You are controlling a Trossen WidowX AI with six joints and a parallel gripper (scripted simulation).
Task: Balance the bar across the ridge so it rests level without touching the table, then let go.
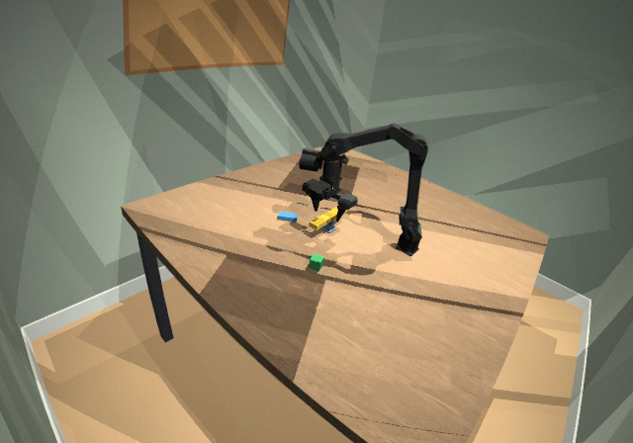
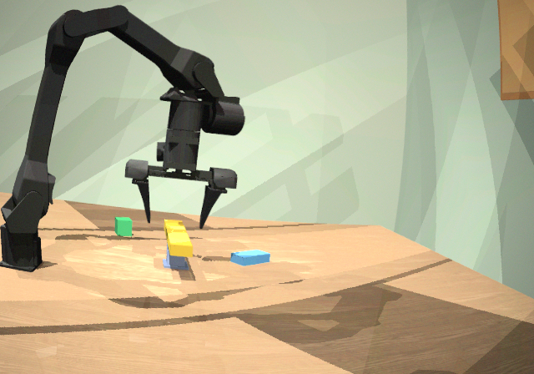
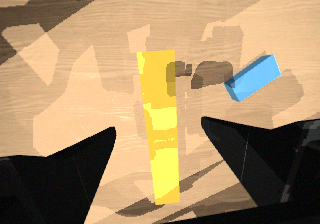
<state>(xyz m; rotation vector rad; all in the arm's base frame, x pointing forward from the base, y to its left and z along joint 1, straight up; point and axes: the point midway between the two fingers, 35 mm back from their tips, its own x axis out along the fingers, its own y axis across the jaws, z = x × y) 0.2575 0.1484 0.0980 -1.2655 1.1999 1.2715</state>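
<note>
Now: gripper tip 30 mm to the left of the yellow bar and 10 mm above it. The rest, counted from my gripper tip: blue block: 140 mm ahead, 40 mm to the left, 60 mm below; then green cube: 110 mm behind, 170 mm to the left, 50 mm below.
</note>
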